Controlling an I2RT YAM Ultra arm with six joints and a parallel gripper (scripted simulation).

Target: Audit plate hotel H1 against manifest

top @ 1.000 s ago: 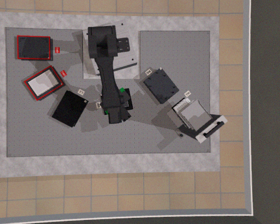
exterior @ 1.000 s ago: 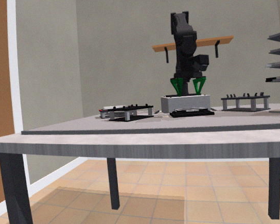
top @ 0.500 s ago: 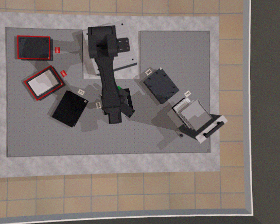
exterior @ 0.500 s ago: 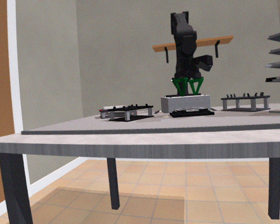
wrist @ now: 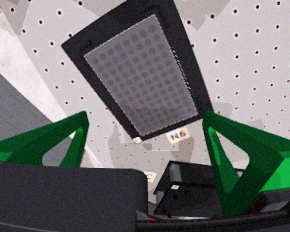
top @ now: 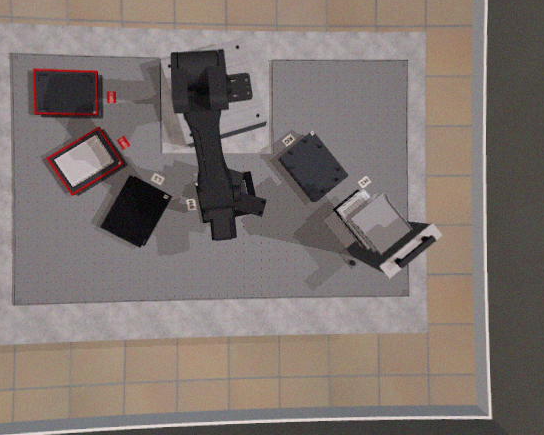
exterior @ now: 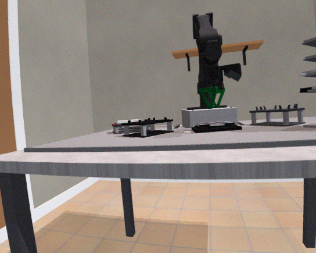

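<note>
Now: the recovery nest N6 8 cm below my hand. The rest, counted from my hand: regrip nest RG: 26 cm to the left, 5 cm behind, 3 cm below; then landing nest L1: 25 cm to the right, 4 cm below; then white plate: 36 cm to the right, 16 cm behind, 4 cm below.
</note>
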